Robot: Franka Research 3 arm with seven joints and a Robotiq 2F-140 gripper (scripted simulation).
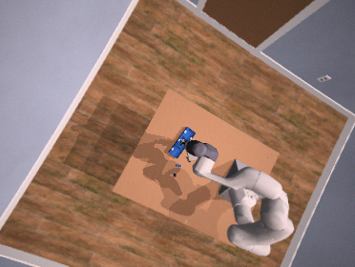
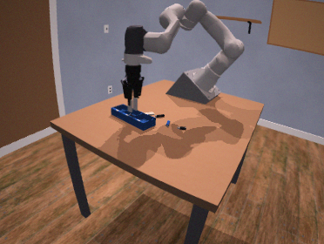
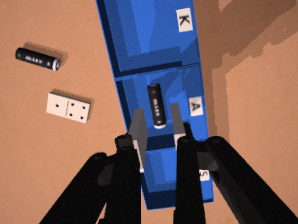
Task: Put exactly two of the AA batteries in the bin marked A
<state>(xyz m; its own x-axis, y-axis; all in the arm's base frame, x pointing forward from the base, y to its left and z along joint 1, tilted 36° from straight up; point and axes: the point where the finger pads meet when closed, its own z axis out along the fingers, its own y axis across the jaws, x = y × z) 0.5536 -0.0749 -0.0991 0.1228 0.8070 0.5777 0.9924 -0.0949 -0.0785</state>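
Right now the blue AA battery is 17 cm to the left of my hand, 7 cm below it and 7 cm behind it. From my hand the other things lie so: white domino: 10 cm behind, 7 cm below, 2 cm to the left; blue bin: 6 cm below, 1 cm ahead; dark AA battery: 11 cm behind, 9 cm to the left, 7 cm below.
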